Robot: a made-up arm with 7 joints. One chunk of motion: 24 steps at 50 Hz.
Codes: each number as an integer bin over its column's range. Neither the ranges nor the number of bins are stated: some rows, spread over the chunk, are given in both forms.
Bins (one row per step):
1: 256 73 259 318 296 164
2: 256 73 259 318 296 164
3: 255 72 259 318 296 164
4: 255 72 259 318 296 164
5: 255 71 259 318 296 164
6: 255 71 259 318 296 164
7: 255 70 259 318 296 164
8: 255 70 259 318 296 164
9: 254 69 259 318 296 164
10: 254 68 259 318 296 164
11: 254 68 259 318 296 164
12: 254 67 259 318 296 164
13: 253 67 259 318 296 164
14: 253 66 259 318 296 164
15: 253 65 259 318 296 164
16: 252 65 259 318 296 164
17: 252 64 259 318 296 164
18: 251 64 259 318 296 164
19: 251 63 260 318 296 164
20: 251 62 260 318 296 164
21: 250 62 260 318 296 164
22: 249 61 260 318 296 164
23: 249 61 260 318 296 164
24: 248 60 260 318 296 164
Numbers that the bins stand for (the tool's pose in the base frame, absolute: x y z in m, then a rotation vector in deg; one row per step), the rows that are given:
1: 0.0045 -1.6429 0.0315 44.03 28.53 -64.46
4: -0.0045 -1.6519 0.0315 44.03 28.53 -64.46
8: -0.0045 -1.6699 0.0315 44.03 28.53 -64.46
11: -0.0135 -1.6879 0.0315 44.03 28.53 -64.46
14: -0.0225 -1.7059 0.0315 44.03 28.53 -64.46
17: -0.0315 -1.7239 0.0315 44.03 28.53 -64.46
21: -0.0495 -1.7419 0.0405 44.03 28.53 -64.46
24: -0.0675 -1.7599 0.0405 44.03 28.53 -64.46
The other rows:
2: 0.0045 -1.6429 0.0315 44.03 28.53 -64.46
3: -0.0045 -1.6519 0.0315 44.03 28.53 -64.46
5: -0.0045 -1.6609 0.0315 44.03 28.53 -64.46
6: -0.0045 -1.6609 0.0315 44.03 28.53 -64.46
7: -0.0045 -1.6699 0.0315 44.03 28.53 -64.46
9: -0.0135 -1.6789 0.0315 44.03 28.53 -64.46
10: -0.0135 -1.6879 0.0315 44.03 28.53 -64.46
12: -0.0135 -1.6969 0.0315 44.03 28.53 -64.46
13: -0.0225 -1.6969 0.0315 44.03 28.53 -64.46
15: -0.0225 -1.7149 0.0315 44.03 28.53 -64.46
16: -0.0315 -1.7149 0.0315 44.03 28.53 -64.46
18: -0.0405 -1.7239 0.0315 44.03 28.53 -64.46
19: -0.0405 -1.7329 0.0405 44.03 28.53 -64.46
20: -0.0405 -1.7419 0.0405 44.03 28.53 -64.46
22: -0.0585 -1.7509 0.0405 44.03 28.53 -64.46
23: -0.0585 -1.7509 0.0405 44.03 28.53 -64.46

